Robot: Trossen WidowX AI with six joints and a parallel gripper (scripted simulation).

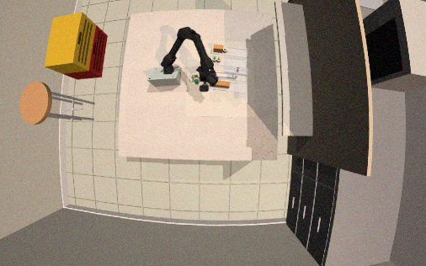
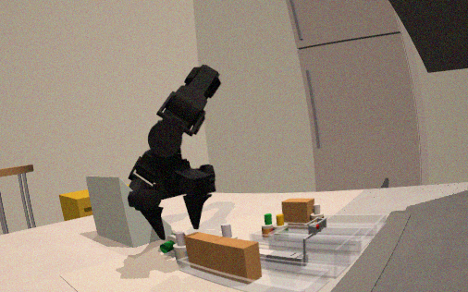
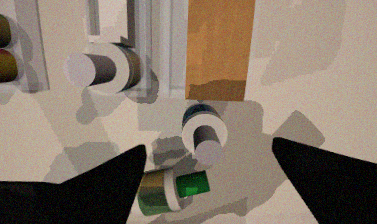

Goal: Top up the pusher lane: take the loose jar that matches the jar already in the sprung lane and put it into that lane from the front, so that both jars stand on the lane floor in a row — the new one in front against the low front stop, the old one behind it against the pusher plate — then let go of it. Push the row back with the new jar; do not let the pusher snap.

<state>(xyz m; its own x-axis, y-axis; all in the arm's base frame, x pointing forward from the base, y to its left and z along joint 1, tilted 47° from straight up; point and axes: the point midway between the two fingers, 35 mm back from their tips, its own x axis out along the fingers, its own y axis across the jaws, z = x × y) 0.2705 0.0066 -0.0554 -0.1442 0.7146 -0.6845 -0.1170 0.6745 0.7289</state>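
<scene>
Now: the clear lane rack 190 mm ahead of my gripper tip, 110 mm to the left of it and 50 mm below it. The rest, counted from my gripper tip: red mark (230 mm ahead, 120 mm to the left).
</scene>
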